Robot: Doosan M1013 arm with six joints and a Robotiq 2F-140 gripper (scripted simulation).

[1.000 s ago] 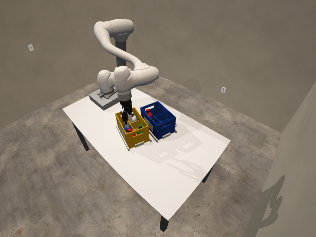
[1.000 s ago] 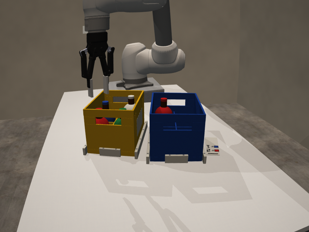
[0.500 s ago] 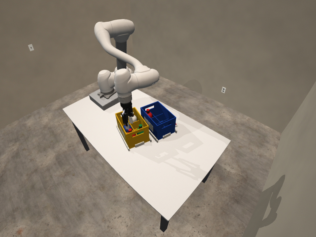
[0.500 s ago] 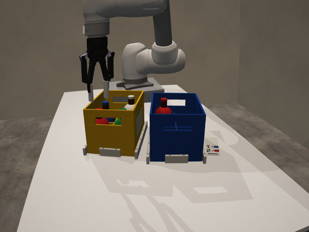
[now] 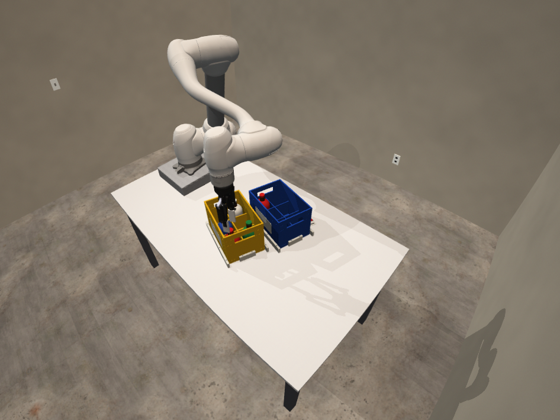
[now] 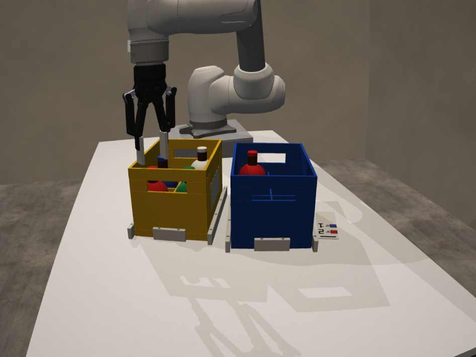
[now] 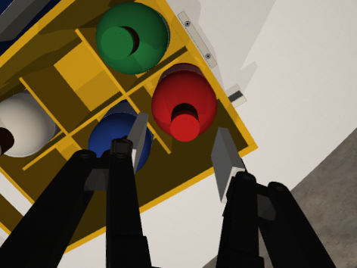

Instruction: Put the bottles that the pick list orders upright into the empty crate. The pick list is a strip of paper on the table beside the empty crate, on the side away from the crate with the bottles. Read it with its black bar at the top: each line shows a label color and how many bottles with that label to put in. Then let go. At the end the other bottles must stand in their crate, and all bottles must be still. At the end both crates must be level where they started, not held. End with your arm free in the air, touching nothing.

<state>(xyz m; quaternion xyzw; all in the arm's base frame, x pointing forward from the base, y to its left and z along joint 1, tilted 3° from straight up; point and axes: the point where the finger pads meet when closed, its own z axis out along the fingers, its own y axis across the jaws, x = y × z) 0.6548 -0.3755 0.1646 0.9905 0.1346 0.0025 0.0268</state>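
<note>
The green bottle lies 12 cm below my hand, 8 cm to the left of it and 4 cm ahead of it. From my hand the other things lie so: blue bottle 12 cm below, 8 cm behind, 4 cm to the left; then white-label bottle 16 cm to the left, 12 cm below, 11 cm behind; then yellow crate 13 cm below, 8 cm to the left, 5 cm behind.
</note>
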